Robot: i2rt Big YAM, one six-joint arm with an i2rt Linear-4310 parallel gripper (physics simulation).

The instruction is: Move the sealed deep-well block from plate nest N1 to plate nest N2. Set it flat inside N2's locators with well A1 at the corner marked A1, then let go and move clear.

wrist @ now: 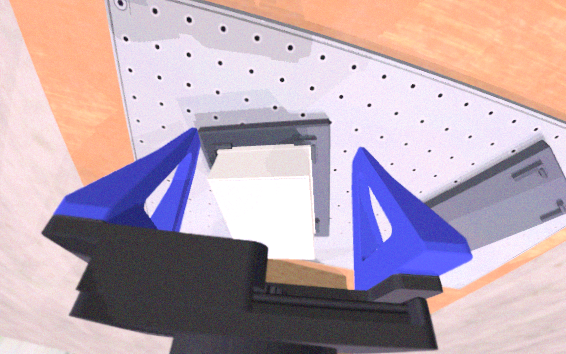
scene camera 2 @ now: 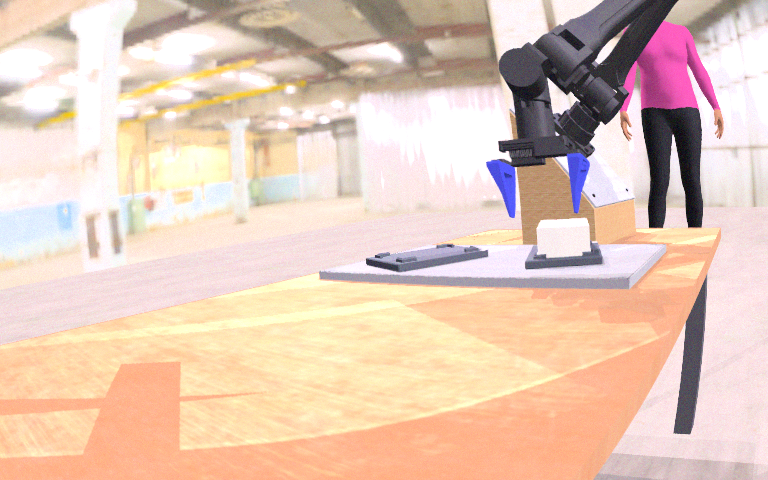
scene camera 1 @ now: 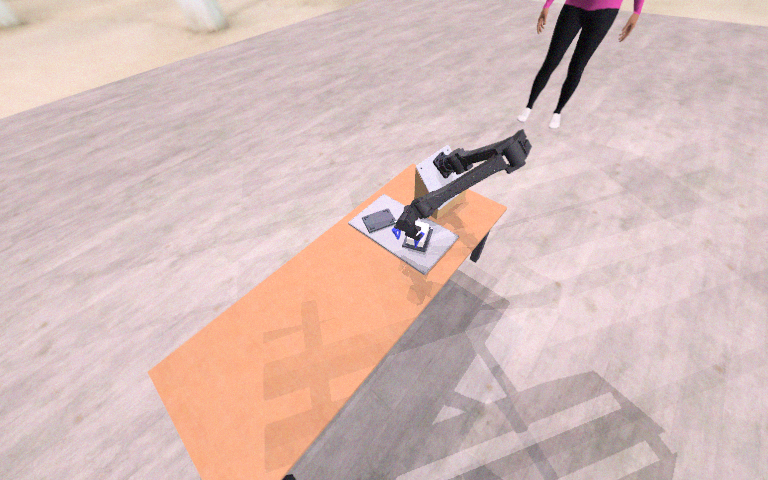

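Seen in the pictures: gripper, fingertip midpoint: [wrist: 277, 144] [scene camera 2: 544, 215] [scene camera 1: 407, 243]; arm's base, origin of the base link: [scene camera 2: 569, 137] [scene camera 1: 442, 165].
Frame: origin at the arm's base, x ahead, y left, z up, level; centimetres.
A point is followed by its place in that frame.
The sealed deep-well block [scene camera 1: 424, 227] {y 9.6, x 31.2, z -14.9 cm} [scene camera 2: 563, 237] {y 10.2, x 40.9, z -16.4 cm} [wrist: 265, 215] {y 8.9, x 36.4, z -14.9 cm} is a white box. It sits upright in the dark plate nest N1 [scene camera 2: 563, 262] {y 10.7, x 42.8, z -19.6 cm} [wrist: 322, 190] {y 3.5, x 36.9, z -19.1 cm}. Plate nest N2 [scene camera 1: 378, 220] {y -15.3, x 38.2, z -19.1 cm} [scene camera 2: 427, 258] {y -12.6, x 42.0, z -19.1 cm} [wrist: 500, 200] {y -15.0, x 40.4, z -19.1 cm} is a dark, empty plate with small raised locators, at the right of the wrist view. My gripper [scene camera 2: 544, 214] {y 9.2, x 46.0, z -12.8 cm} [wrist: 277, 144] {y 9.2, x 46.0, z -12.8 cm} is open, with nothing between its blue fingers. In scene camera 2 its fingertips are above the block's top and shifted to the left of it. The corner mark A1 and the block's well A1 cannot be made out.
Both nests stand on a light grey perforated board [scene camera 1: 436, 257] {y 22.7, x 40.1, z -20.2 cm} [scene camera 2: 475, 280] {y -0.1, x 50.1, z -20.7 cm} [wrist: 235, 50] {y 13.6, x 48.4, z -20.3 cm} on the orange table [scene camera 1: 283, 316] {y -15.1, x 105.6, z -21.6 cm} [scene camera 2: 283, 339] {y -6.6, x 79.1, z -21.6 cm}. A wooden pedestal [scene camera 2: 614, 220] {y 10.9, x 6.8, z -17.4 cm} [wrist: 305, 272] {y 0.0, x 16.2, z -20.4 cm} under the arm's base stands behind the block. A person [scene camera 1: 574, 56] [scene camera 2: 668, 73] stands beyond the table.
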